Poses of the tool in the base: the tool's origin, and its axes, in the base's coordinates. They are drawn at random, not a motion.
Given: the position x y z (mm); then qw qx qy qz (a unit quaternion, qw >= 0).
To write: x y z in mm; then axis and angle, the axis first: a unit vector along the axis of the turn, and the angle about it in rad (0 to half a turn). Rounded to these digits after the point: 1 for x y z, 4 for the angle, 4 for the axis.
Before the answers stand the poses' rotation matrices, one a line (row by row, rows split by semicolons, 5 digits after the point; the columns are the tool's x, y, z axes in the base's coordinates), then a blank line. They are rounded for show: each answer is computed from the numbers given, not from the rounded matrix.
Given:
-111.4, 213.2, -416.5, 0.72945, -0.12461, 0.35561, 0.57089
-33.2, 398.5, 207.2, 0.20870, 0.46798, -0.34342, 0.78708
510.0, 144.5, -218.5, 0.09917, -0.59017, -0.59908, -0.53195
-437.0, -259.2, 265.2, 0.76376, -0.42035, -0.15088, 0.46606
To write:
0.09525 -0.92150 0.37652; 0.74425 0.31711 0.58782; -0.66108 0.22424 0.71603
-0.47487 -0.64996 0.59334; 0.00710 -0.67701 -0.73594; 0.88002 -0.34527 0.32611
-0.28373 0.81262 0.50906; 0.60161 -0.26254 0.75441; 0.74670 0.52031 -0.41439
0.52005 -0.58507 -0.62229; 0.83876 0.21219 0.50145; -0.16134 -0.78273 0.60108

-111.4, 213.2, -416.5, -0.1822, 0.5199, 0.8346, 1.5066
-33.2, 398.5, 207.2, 0.4785, -0.3512, 0.8048, 2.7211
510.0, 144.5, -218.5, -0.5931, -0.6020, -0.5346, 2.9429
-437.0, -259.2, 265.2, -0.6512, -0.2337, 0.7220, 1.4034

